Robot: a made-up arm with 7 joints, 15 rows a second.
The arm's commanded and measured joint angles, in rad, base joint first. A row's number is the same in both.
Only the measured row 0 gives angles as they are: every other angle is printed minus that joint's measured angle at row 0.
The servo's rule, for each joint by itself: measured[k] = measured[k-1] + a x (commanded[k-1-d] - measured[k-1]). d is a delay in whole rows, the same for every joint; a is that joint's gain. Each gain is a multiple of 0.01, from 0.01 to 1. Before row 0 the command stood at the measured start. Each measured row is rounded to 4 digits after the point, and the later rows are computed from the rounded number. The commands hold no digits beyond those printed.
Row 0, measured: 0.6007 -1.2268 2.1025 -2.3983 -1.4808 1.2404 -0.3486
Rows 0 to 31, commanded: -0.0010 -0.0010 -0.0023 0.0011 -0.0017 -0.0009 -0.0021; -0.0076 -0.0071 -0.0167 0.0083 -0.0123 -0.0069 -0.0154; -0.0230 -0.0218 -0.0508 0.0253 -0.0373 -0.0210 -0.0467; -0.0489 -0.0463 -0.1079 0.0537 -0.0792 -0.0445 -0.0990; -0.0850 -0.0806 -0.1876 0.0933 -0.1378 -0.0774 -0.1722; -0.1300 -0.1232 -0.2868 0.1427 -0.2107 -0.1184 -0.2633; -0.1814 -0.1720 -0.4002 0.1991 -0.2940 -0.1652 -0.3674; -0.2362 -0.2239 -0.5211 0.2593 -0.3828 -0.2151 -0.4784; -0.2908 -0.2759 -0.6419 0.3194 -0.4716 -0.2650 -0.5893; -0.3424 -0.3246 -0.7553 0.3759 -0.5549 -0.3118 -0.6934; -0.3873 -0.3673 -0.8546 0.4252 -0.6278 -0.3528 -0.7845; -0.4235 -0.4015 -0.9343 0.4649 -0.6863 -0.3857 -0.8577; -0.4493 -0.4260 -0.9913 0.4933 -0.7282 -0.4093 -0.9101; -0.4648 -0.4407 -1.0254 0.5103 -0.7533 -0.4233 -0.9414; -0.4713 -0.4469 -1.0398 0.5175 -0.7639 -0.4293 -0.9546; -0.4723 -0.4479 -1.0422 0.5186 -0.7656 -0.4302 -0.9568; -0.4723 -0.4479 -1.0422 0.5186 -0.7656 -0.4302 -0.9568; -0.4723 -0.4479 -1.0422 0.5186 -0.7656 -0.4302 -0.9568; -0.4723 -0.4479 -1.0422 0.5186 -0.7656 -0.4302 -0.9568; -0.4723 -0.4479 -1.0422 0.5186 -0.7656 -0.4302 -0.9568; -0.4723 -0.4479 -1.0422 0.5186 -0.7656 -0.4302 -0.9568; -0.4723 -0.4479 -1.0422 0.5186 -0.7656 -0.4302 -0.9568; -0.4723 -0.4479 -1.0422 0.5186 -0.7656 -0.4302 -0.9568; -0.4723 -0.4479 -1.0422 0.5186 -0.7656 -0.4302 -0.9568; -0.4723 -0.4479 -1.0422 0.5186 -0.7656 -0.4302 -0.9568; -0.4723 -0.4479 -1.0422 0.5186 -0.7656 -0.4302 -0.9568; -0.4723 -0.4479 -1.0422 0.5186 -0.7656 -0.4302 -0.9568; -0.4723 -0.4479 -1.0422 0.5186 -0.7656 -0.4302 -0.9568; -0.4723 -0.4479 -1.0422 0.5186 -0.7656 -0.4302 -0.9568; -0.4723 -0.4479 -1.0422 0.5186 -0.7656 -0.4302 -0.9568; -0.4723 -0.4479 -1.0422 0.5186 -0.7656 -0.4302 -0.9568; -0.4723 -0.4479 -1.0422 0.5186 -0.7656 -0.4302 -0.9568
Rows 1 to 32, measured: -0.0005 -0.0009 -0.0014 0.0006 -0.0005 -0.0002 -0.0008; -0.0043 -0.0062 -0.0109 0.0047 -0.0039 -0.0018 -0.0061; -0.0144 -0.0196 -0.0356 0.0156 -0.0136 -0.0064 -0.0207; -0.0330 -0.0426 -0.0804 0.0358 -0.0326 -0.0155 -0.0489; -0.0611 -0.0753 -0.1469 0.0663 -0.0631 -0.0304 -0.0933; -0.0983 -0.1165 -0.2336 0.1068 -0.1059 -0.0515 -0.1545; -0.1432 -0.1642 -0.3369 0.1557 -0.1604 -0.0788 -0.2311; -0.1934 -0.2155 -0.4511 0.2106 -0.2249 -0.1115 -0.3201; -0.2460 -0.2674 -0.5694 0.2683 -0.2964 -0.1483 -0.4170; -0.2981 -0.3166 -0.6847 0.3253 -0.3714 -0.1875 -0.5165; -0.3463 -0.3602 -0.7900 0.3782 -0.4458 -0.2272 -0.6130; -0.3880 -0.3957 -0.8795 0.4242 -0.5155 -0.2652 -0.7011; -0.4211 -0.4218 -0.9488 0.4608 -0.5772 -0.2998 -0.7763; -0.4447 -0.4381 -0.9963 0.4870 -0.6283 -0.3294 -0.8357; -0.4591 -0.4457 -1.0233 0.5032 -0.6676 -0.3534 -0.8785; -0.4662 -0.4476 -1.0350 0.5114 -0.6960 -0.3718 -0.9067; -0.4695 -0.4479 -1.0395 0.5152 -0.7162 -0.3858 -0.9247; -0.4710 -0.4479 -1.0412 0.5170 -0.7305 -0.3965 -0.9363; -0.4717 -0.4479 -1.0418 0.5178 -0.7407 -0.4046 -0.9437; -0.4720 -0.4479 -1.0420 0.5182 -0.7479 -0.4107 -0.9484; -0.4722 -0.4479 -1.0421 0.5184 -0.7530 -0.4154 -0.9514; -0.4723 -0.4479 -1.0422 0.5185 -0.7567 -0.4190 -0.9533; -0.4723 -0.4479 -1.0422 0.5186 -0.7593 -0.4217 -0.9546; -0.4723 -0.4479 -1.0422 0.5186 -0.7611 -0.4237 -0.9554; -0.4723 -0.4479 -1.0422 0.5186 -0.7624 -0.4253 -0.9559; -0.4723 -0.4479 -1.0422 0.5186 -0.7633 -0.4265 -0.9562; -0.4723 -0.4479 -1.0422 0.5186 -0.7640 -0.4274 -0.9564; -0.4723 -0.4479 -1.0422 0.5186 -0.7645 -0.4281 -0.9565; -0.4723 -0.4479 -1.0422 0.5186 -0.7648 -0.4286 -0.9566; -0.4723 -0.4479 -1.0422 0.5186 -0.7650 -0.4290 -0.9567; -0.4723 -0.4479 -1.0422 0.5186 -0.7652 -0.4293 -0.9567; -0.4723 -0.4479 -1.0422 0.5186 -0.7653 -0.4295 -0.9567
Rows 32 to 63, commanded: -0.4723 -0.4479 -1.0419 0.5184 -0.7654 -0.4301 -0.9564; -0.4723 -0.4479 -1.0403 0.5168 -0.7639 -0.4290 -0.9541; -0.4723 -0.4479 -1.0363 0.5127 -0.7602 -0.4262 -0.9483; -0.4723 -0.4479 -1.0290 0.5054 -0.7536 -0.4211 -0.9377; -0.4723 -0.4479 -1.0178 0.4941 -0.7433 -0.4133 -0.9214; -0.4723 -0.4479 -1.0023 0.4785 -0.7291 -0.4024 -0.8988; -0.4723 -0.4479 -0.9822 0.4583 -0.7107 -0.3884 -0.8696; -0.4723 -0.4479 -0.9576 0.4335 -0.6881 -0.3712 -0.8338; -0.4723 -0.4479 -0.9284 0.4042 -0.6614 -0.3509 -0.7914; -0.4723 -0.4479 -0.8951 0.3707 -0.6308 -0.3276 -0.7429; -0.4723 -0.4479 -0.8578 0.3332 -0.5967 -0.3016 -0.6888; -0.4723 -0.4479 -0.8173 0.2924 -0.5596 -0.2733 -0.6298; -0.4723 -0.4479 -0.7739 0.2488 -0.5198 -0.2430 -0.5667; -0.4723 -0.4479 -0.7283 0.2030 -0.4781 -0.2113 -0.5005; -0.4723 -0.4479 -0.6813 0.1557 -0.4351 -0.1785 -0.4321; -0.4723 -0.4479 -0.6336 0.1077 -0.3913 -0.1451 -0.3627; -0.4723 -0.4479 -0.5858 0.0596 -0.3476 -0.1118 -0.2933; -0.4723 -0.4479 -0.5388 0.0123 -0.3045 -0.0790 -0.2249; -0.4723 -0.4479 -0.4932 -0.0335 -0.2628 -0.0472 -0.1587; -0.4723 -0.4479 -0.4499 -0.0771 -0.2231 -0.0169 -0.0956; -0.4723 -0.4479 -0.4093 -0.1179 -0.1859 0.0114 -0.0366; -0.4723 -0.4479 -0.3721 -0.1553 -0.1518 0.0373 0.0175; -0.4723 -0.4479 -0.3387 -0.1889 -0.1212 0.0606 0.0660; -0.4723 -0.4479 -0.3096 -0.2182 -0.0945 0.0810 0.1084; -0.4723 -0.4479 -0.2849 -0.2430 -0.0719 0.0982 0.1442; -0.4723 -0.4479 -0.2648 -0.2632 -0.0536 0.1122 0.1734; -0.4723 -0.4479 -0.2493 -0.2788 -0.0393 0.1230 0.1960; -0.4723 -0.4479 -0.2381 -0.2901 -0.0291 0.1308 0.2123; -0.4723 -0.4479 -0.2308 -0.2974 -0.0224 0.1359 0.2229; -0.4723 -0.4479 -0.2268 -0.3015 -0.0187 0.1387 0.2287; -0.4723 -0.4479 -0.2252 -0.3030 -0.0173 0.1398 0.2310; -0.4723 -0.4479 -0.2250 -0.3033 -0.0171 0.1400 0.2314
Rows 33 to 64, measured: -0.4723 -0.4479 -1.0420 0.5185 -0.7653 -0.4296 -0.9566; -0.4723 -0.4479 -1.0409 0.5176 -0.7649 -0.4295 -0.9557; -0.4723 -0.4479 -1.0380 0.5150 -0.7635 -0.4287 -0.9530; -0.4723 -0.4479 -1.0324 0.5099 -0.7606 -0.4269 -0.9475; -0.4723 -0.4479 -1.0233 0.5015 -0.7556 -0.4236 -0.9381; -0.4723 -0.4479 -1.0103 0.4893 -0.7479 -0.4185 -0.9240; -0.4723 -0.4479 -0.9929 0.4729 -0.7371 -0.4113 -0.9044; -0.4723 -0.4479 -0.9710 0.4520 -0.7229 -0.4017 -0.8790; -0.4723 -0.4479 -0.9446 0.4267 -0.7051 -0.3895 -0.8475; -0.4723 -0.4479 -0.9139 0.3970 -0.6836 -0.3746 -0.8098; -0.4723 -0.4479 -0.8791 0.3632 -0.6584 -0.3571 -0.7662; -0.4723 -0.4479 -0.8408 0.3257 -0.6297 -0.3370 -0.7171; -0.4723 -0.4479 -0.7993 0.2849 -0.5978 -0.3144 -0.6630; -0.4723 -0.4479 -0.7553 0.2415 -0.5631 -0.2897 -0.6045; -0.4723 -0.4479 -0.7094 0.1960 -0.5260 -0.2630 -0.5424; -0.4723 -0.4479 -0.6624 0.1492 -0.4869 -0.2347 -0.4777; -0.4723 -0.4479 -0.6149 0.1017 -0.4465 -0.2052 -0.4113; -0.4723 -0.4479 -0.5677 0.0543 -0.4053 -0.1749 -0.3442; -0.4723 -0.4479 -0.5215 0.0078 -0.3640 -0.1443 -0.2774; -0.4723 -0.4479 -0.4771 -0.0372 -0.3231 -0.1137 -0.2120; -0.4723 -0.4479 -0.4351 -0.0800 -0.2833 -0.0837 -0.1489; -0.4723 -0.4479 -0.3960 -0.1199 -0.2452 -0.0547 -0.0890; -0.4723 -0.4479 -0.3605 -0.1565 -0.2092 -0.0270 -0.0332; -0.4723 -0.4479 -0.3289 -0.1892 -0.1759 -0.0011 0.0178; -0.4723 -0.4479 -0.3016 -0.2177 -0.1457 0.0227 0.0633; -0.4723 -0.4479 -0.2788 -0.2418 -0.1190 0.0442 0.1029; -0.4723 -0.4479 -0.2605 -0.2614 -0.0959 0.0631 0.1364; -0.4723 -0.4479 -0.2466 -0.2766 -0.0765 0.0793 0.1637; -0.4723 -0.4479 -0.2368 -0.2876 -0.0608 0.0929 0.1850; -0.4723 -0.4479 -0.2306 -0.2950 -0.0486 0.1039 0.2007; -0.4723 -0.4479 -0.2273 -0.2992 -0.0395 0.1125 0.2116; -0.4723 -0.4479 -0.2259 -0.3014 -0.0330 0.1191 0.2187
